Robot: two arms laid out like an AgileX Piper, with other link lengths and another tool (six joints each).
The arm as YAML. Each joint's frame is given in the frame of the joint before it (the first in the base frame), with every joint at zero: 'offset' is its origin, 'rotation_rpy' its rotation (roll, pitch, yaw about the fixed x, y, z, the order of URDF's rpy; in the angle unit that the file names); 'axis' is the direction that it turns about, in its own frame. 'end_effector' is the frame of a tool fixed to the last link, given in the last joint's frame.
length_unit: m
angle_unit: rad
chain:
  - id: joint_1
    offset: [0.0, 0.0, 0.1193]
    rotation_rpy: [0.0, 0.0, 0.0]
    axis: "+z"
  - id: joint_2
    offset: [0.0, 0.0, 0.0]
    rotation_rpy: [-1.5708, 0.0, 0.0]
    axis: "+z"
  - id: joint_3
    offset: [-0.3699, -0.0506, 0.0]
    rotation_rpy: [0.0, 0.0, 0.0]
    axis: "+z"
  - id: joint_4
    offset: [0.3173, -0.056, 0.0]
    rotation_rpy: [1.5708, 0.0, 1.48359]
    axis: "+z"
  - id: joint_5
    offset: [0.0, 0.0, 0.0]
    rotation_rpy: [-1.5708, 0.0, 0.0]
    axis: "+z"
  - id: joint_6
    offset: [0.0, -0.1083, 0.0]
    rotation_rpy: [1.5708, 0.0, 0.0]
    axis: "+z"
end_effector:
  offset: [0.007, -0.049, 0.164]
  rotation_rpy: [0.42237, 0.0, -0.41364]
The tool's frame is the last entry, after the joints.
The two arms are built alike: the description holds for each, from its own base.
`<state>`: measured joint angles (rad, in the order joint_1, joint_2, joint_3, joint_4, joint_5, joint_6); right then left.
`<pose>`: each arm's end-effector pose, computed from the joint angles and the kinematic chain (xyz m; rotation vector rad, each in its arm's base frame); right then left.
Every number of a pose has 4 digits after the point. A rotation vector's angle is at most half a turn.
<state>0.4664 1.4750 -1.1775 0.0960 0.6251 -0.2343 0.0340 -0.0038 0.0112 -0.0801 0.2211 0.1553</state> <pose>0.4798 0.2033 0.2501 -0.9498 1.9484 -0.3988 0.2165 -0.0458 0.1735 0.0118 1.5938 -0.5854</pose>
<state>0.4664 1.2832 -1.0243 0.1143 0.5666 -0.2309 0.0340 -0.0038 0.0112 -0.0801 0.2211 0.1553</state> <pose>0.4329 0.1813 0.2766 -0.8719 1.8860 -0.3760 0.2165 -0.0458 0.1735 0.0118 1.5938 -0.5854</pose>
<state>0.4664 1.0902 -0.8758 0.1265 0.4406 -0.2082 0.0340 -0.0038 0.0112 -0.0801 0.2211 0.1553</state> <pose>0.3965 0.1608 0.3089 -0.7325 1.7768 -0.3479 0.2165 -0.0458 0.1735 0.0118 1.5938 -0.5854</pose>
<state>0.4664 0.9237 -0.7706 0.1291 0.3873 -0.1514 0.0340 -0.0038 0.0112 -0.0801 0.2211 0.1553</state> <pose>0.3593 0.1407 0.3276 -0.6135 1.7235 -0.3074 0.2165 -0.0458 0.1735 0.0118 1.5938 -0.5854</pose>
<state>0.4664 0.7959 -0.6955 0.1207 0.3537 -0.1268 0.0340 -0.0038 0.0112 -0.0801 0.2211 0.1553</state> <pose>0.3318 0.1248 0.3393 -0.5483 1.6643 -0.2905 0.2165 -0.0458 0.1735 0.0118 1.5938 -0.5854</pose>
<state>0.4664 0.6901 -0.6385 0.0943 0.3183 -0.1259 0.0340 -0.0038 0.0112 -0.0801 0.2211 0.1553</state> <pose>0.3116 0.1108 0.3524 -0.5141 1.5831 -0.3008 0.2165 -0.0458 0.1735 0.0118 1.5938 -0.5854</pose>
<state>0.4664 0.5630 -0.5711 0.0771 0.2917 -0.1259 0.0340 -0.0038 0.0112 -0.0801 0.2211 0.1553</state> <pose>0.2859 0.0955 0.3606 -0.4746 1.5039 -0.3024 0.2165 -0.0458 0.1735 0.0118 1.5938 -0.5854</pose>
